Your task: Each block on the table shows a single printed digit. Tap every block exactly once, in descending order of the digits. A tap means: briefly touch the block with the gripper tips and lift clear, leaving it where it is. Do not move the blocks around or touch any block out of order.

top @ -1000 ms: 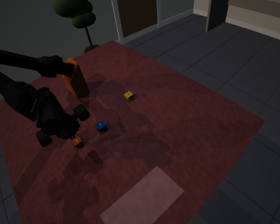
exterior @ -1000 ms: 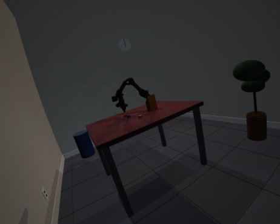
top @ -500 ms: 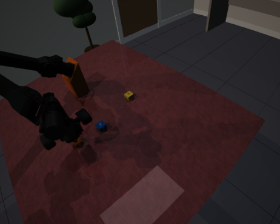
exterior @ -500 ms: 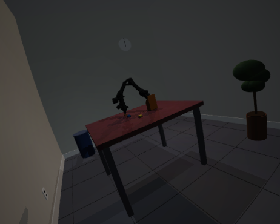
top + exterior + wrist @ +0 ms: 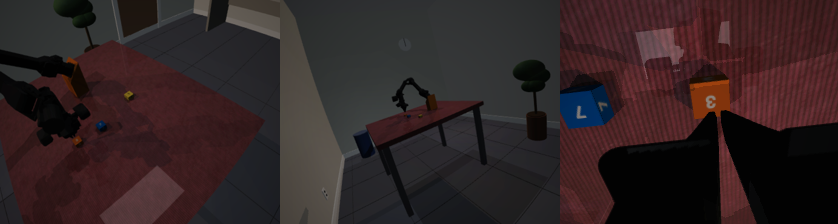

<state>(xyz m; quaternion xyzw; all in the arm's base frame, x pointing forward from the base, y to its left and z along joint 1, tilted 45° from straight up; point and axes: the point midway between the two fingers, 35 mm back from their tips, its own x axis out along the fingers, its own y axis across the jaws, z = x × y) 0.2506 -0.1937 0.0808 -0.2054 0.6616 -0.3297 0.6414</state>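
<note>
My gripper tip is 30 mm above the orange block. The rest, counted from my gripper tip: blue block (30 mm ahead, 110 mm to the left, 30 mm below); then yellow block (310 mm to the left, 30 mm below).
</note>
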